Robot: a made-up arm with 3 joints.
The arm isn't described. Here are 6 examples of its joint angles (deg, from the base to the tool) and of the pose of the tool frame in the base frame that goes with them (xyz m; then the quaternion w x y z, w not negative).
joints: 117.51 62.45 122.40
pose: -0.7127 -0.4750 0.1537 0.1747 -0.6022 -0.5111 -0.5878
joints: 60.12 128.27 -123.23
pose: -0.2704 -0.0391 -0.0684 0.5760 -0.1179 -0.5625 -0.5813
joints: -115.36 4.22 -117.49
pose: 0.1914 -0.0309 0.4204 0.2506 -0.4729 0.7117 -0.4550
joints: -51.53 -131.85 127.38
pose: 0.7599 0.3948 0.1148 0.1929 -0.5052 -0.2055 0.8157
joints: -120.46 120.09 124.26
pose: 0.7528 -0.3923 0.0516 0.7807 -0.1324 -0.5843 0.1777
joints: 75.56 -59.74 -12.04
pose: -0.3521 -0.2324 0.0313 0.6496 -0.3753 0.3357 0.5696
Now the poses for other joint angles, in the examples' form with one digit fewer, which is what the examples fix.
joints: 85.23 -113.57 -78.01
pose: -0.071 0.075 0.205 0.043 0.694 -0.245 -0.676
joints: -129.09 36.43 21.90
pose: 0.259 -0.489 -0.199 0.454 -0.200 -0.295 -0.817
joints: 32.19 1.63 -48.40
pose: -0.085 0.080 -0.019 0.878 -0.390 -0.126 0.247
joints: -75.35 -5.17 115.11
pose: 0.827 0.247 0.216 0.401 0.682 -0.496 -0.358
